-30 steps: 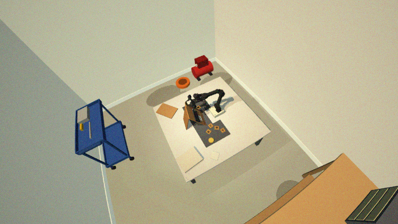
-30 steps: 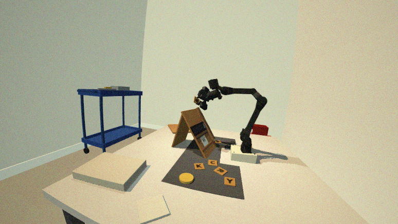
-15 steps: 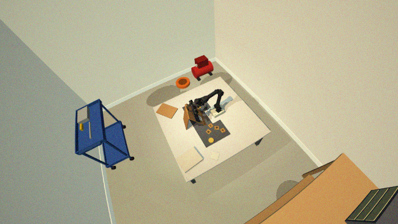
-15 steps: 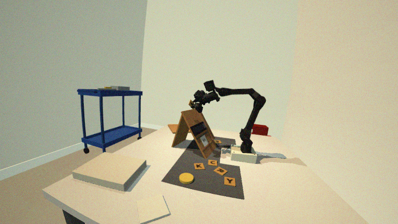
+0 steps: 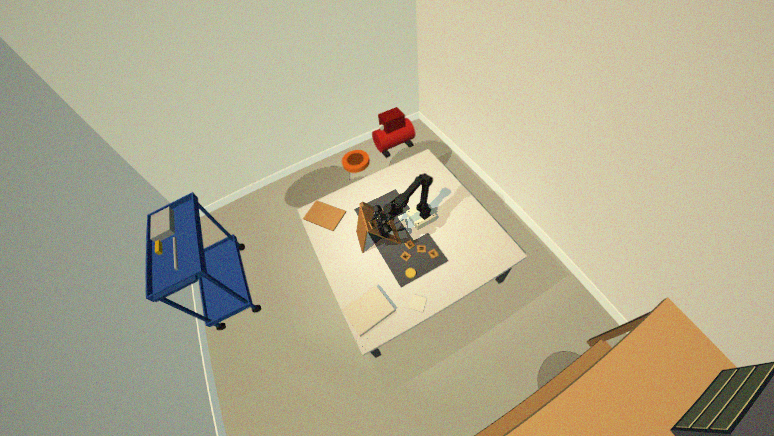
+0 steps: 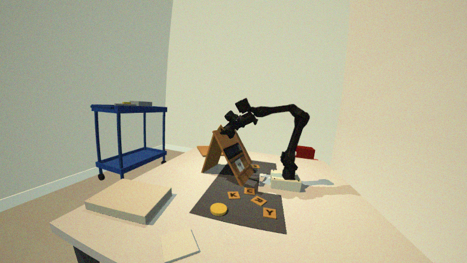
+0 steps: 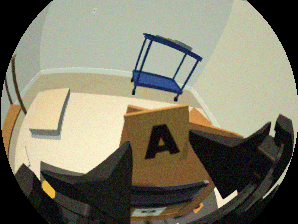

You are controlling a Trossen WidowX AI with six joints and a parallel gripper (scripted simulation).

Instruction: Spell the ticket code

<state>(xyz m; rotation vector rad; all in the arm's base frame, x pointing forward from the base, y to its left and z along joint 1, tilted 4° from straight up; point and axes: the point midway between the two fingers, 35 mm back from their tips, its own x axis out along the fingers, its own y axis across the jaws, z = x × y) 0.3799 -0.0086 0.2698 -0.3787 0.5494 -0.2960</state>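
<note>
Now: the white ticket 200 mm below my gripper tip, 120 mm behind it and 20 mm to the right of it. From my gripper tip the other things lie so: yellow disc 320 mm to the left, 280 mm below, 60 mm behind; then thick pale slab 360 mm to the left, 320 mm ahead, 270 mm below; then dark mat 290 mm below, 220 mm behind.
</note>
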